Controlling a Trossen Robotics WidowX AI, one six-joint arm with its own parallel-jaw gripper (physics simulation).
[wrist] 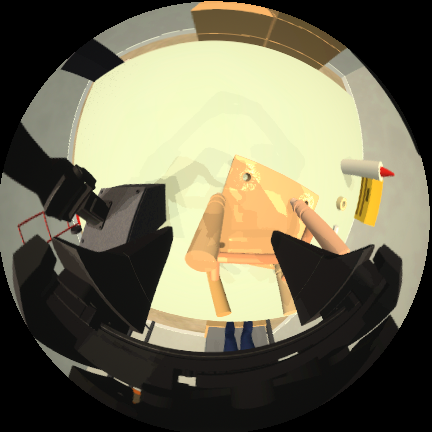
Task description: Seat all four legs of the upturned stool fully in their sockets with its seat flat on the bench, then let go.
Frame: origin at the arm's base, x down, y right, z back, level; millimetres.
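Seen in the pictures: gripper, fingertip midpoint: [224, 234]; arm's base at its link origin: [98, 213].
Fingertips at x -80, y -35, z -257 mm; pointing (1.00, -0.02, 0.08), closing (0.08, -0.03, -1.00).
Pixels of each thing's top centre, then the offset from my fingertips to it. "pt": a spot on its surface instead.
- upturned stool's tan seat at a spot on its surface: [260, 215] pt dx +195, dy +41, dz -99 mm
- thick leg at a spot on its surface: [205, 237] pt dx +25, dy +19, dz +16 mm
- white cylinder with a red tip, surface spot: [360, 169] pt dx +132, dy -160, dz -403 mm
- small ring at its top centre: [343, 203] dx +204, dy -37, dz -431 mm
The upturned stool's tan seat [260, 215] lies on the pale bench in the wrist view, right of centre, with round sockets visible near its corners. A thick leg [205, 237] stands at its left edge, its narrow end by that edge and its broad end toward the camera. Another leg [322, 227] leans at the right, its narrow tip beside the right socket, which shows as a dark hole. Two further legs [218, 292] [286, 295] show at the bottom, with a crossbar [245, 258] nearer the seat. Their seating is unclear. My gripper [224, 234] is open and empty, its fingers spread either side of the thick leg.
A dark block with a grey face [117, 215] and a black arm-like shape [50, 185] are at left. A white cylinder with a red tip [360, 169], a yellow block [368, 202] and a small ring [338, 204] are at right. Brown boxes [230, 26] stand beyond the far edge.
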